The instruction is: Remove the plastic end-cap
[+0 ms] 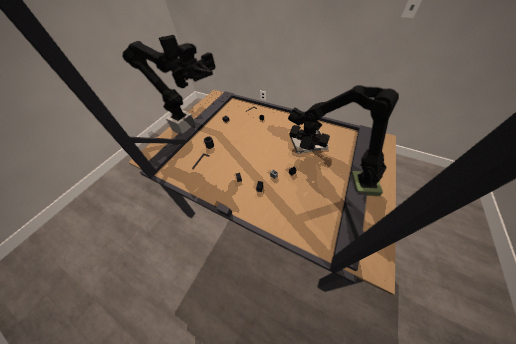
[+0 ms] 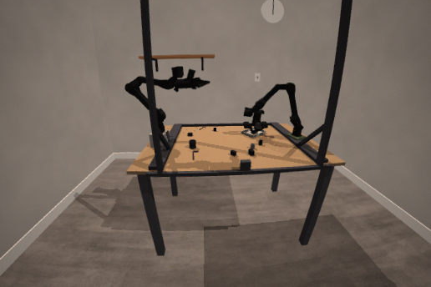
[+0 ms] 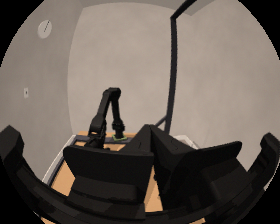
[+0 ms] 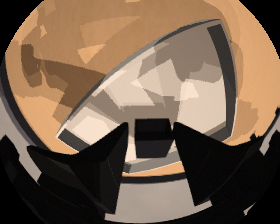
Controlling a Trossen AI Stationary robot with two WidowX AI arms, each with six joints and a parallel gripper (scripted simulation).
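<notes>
My right gripper is now 2 cm short of the plastic end-cap and 2 cm above it. From my right hand the other things lie so: metal parts tray 2 cm ahead, 3 cm below; cylinder 20 cm behind, 48 cm to the left, 1 cm below.
</notes>
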